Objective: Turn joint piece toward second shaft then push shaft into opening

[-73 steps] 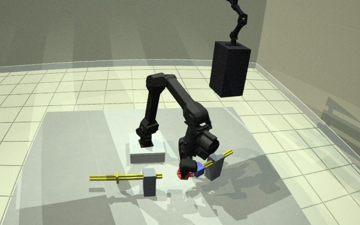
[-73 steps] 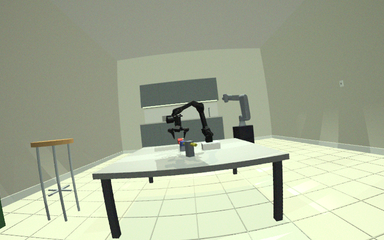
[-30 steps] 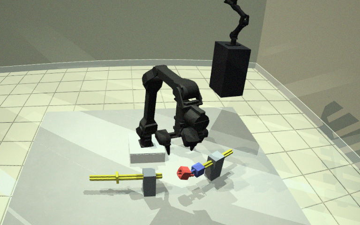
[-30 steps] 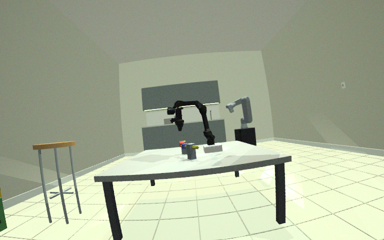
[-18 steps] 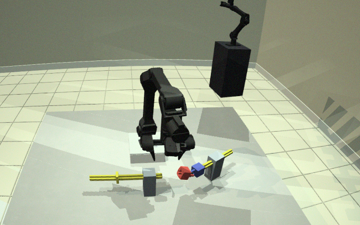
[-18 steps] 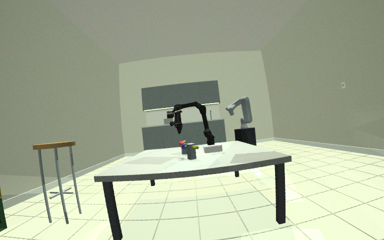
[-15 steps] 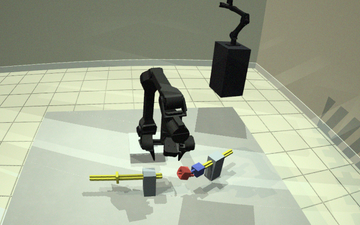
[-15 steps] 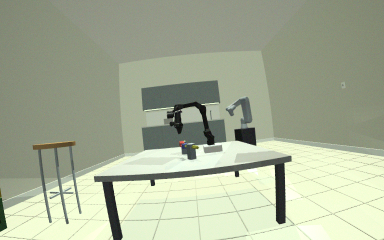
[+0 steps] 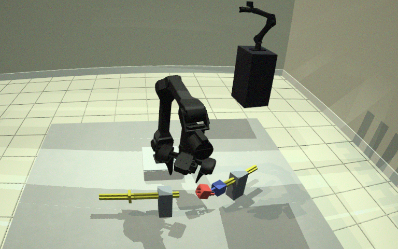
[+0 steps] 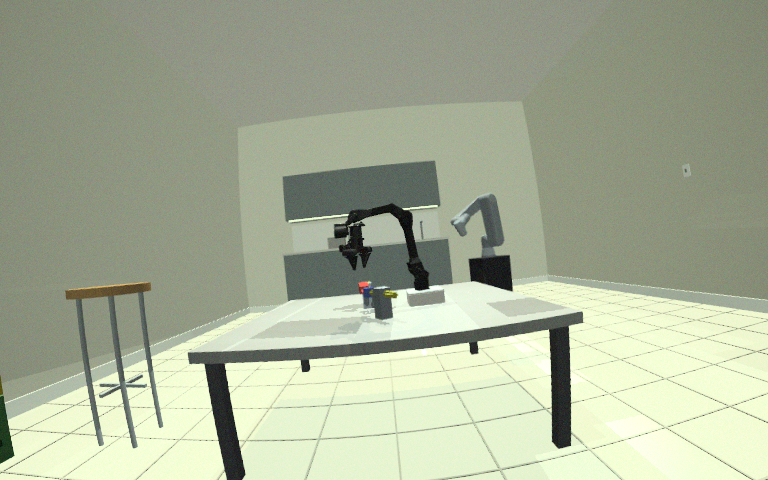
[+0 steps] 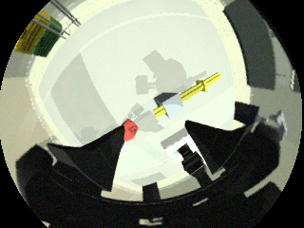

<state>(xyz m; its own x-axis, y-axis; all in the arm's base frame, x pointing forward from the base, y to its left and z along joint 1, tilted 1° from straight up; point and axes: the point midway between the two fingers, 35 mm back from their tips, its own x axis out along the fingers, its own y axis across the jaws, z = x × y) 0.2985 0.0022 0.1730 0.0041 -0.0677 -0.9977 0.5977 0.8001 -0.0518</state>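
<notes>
My gripper tip is now 9 cm to the right of the red square joint piece and 9 cm above it.
</notes>
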